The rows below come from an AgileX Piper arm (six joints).
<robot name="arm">
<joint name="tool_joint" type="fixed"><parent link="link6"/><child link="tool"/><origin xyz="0 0 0" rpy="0 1.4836 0"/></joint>
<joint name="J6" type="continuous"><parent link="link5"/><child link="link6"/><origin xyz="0.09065 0 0.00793"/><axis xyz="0.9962 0 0.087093"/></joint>
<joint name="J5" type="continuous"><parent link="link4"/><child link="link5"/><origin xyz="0 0 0"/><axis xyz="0 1 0"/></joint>
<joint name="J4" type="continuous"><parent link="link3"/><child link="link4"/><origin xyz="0.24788 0 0.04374"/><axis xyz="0.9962 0 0.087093"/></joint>
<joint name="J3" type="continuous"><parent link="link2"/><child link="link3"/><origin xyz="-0.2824 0 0.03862"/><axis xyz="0 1 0"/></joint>
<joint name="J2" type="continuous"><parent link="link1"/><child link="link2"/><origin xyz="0 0 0"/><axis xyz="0 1 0"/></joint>
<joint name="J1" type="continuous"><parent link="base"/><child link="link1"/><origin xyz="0 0 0.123"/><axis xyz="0 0 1"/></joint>
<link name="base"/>
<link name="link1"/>
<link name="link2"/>
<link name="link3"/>
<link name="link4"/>
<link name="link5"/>
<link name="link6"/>
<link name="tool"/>
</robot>
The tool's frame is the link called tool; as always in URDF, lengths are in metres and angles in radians. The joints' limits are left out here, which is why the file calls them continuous.
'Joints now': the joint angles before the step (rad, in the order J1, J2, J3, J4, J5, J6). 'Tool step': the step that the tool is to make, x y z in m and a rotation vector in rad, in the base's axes. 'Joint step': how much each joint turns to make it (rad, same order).
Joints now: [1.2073, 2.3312, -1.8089, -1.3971, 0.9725, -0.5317]
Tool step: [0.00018, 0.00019, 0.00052, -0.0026, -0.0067, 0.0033]
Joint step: [0.0000, 0.0000, 0.0000, -0.0079, 0.0000, 0.0000]
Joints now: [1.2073, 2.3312, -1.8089, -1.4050, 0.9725, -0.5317]
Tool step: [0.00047, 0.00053, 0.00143, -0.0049, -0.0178, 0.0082]
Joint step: [0.0000, 0.0000, 0.0000, -0.0214, 0.0000, 0.0022]
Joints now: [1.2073, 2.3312, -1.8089, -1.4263, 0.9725, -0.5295]
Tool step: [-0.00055, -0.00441, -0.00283, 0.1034, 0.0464, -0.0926]
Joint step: [0.0000, 0.0000, 0.0000, 0.0543, 0.0358, 0.1047]
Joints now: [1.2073, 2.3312, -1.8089, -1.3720, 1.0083, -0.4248]
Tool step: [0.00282, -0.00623, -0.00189, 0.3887, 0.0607, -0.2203]
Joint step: [-0.0087, -0.0020, 0.0000, 0.0521, 0.0315, 0.4149]
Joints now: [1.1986, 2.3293, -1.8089, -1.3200, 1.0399, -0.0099]
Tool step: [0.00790, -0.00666, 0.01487, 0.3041, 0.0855, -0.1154]
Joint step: [-0.0295, -0.0446, 0.0000, 0.0892, -0.0584, 0.2316]
